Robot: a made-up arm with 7 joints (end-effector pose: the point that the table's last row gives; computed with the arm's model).
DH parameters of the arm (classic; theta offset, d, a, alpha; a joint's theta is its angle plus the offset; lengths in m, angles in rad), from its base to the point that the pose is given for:
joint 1: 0 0.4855 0 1.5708
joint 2: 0 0.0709 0 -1.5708
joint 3: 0 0.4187 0.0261 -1.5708
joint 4: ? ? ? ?
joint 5: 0 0.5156 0 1.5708
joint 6: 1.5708 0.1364 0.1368 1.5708
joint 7: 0 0.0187 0 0
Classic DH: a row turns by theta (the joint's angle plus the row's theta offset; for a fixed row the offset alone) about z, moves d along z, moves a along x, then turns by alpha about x.
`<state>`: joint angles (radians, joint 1 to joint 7).
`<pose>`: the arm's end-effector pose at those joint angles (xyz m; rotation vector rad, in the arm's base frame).
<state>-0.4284 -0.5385 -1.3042 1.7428 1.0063 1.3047 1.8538</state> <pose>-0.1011 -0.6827 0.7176 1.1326 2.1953 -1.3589</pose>
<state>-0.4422 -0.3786 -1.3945 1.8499 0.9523 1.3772 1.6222</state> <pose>-0.2056 -0.6153 0.7266 1.1293 2.2673 -1.4983</pose>
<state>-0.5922 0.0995 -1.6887 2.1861 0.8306 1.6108 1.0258</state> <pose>-0.4484 -0.3246 0.5929 -1.3508 -2.2960 1.3901</pose>
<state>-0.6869 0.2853 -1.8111 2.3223 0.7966 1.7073 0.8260</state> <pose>-0.4659 -0.1958 0.5027 -1.4676 -2.2604 1.1796</pose>
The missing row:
joint 4: 0 0.0682 -0.0232 1.5708
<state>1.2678 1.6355 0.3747 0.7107 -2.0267 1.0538 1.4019</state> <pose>-0.5371 -0.8273 0.6610 0.6449 1.0810 -1.8266</pose>
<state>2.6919 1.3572 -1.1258 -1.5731 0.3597 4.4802 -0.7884</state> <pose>0.3949 -0.5463 0.4072 -1.1145 -0.8511 -1.3642</pose>
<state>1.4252 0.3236 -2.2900 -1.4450 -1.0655 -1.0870 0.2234</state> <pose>-0.3873 0.1869 0.9613 -0.5105 2.2917 -1.9510</pose>
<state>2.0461 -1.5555 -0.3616 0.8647 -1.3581 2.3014 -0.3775</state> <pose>-0.3730 0.7580 0.2182 1.2753 -2.1731 -0.9440</pose>
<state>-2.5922 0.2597 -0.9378 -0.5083 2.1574 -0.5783 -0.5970</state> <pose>0.3181 -0.1013 1.4414 2.1020 -0.5095 -0.1159</pose>
